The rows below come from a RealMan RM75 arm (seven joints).
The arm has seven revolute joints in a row. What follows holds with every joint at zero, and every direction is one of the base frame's.
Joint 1 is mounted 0.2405 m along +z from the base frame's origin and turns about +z.
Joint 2 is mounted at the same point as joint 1 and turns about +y.
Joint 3 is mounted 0.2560 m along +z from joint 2 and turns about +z.
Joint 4 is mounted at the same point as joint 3 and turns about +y.
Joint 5 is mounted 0.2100 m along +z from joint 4 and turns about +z.
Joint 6 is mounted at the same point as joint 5 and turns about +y.
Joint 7 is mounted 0.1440 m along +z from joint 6 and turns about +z.
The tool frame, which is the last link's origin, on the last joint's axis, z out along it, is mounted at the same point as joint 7; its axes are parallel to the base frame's.
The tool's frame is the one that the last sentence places.
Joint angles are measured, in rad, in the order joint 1, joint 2, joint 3, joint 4, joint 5, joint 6, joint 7. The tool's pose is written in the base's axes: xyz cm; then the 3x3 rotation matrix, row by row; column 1 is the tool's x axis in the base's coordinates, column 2 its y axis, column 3 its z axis. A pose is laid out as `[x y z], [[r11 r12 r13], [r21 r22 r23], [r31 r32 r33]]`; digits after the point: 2 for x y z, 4 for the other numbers.
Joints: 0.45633, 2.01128, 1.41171, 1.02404, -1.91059, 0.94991, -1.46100
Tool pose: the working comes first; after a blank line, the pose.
Where each joint sits with the arm in this pose, in the base's axes (m; each line is computed from the numbers above, not from the rounded line before):
joint 1: 0.0000 0.0000 0.2405
joint 2: 0.0000 0.0000 0.2405
joint 3: 0.2079 0.1020 0.1313
joint 4: 0.2079 0.1020 0.1313
joint 5: 0.2076 0.2992 0.0591
joint 6: 0.2076 0.2992 0.0591
joint 7: 0.2106 0.3376 -0.0797
the tool: 0.2106 0.3376 -0.0797

[21.06 33.76 -7.97], [[0.9954 -0.0931 0.0209], [-0.0953 -0.9591 0.2665], [-0.0048 -0.2673 -0.9636]]
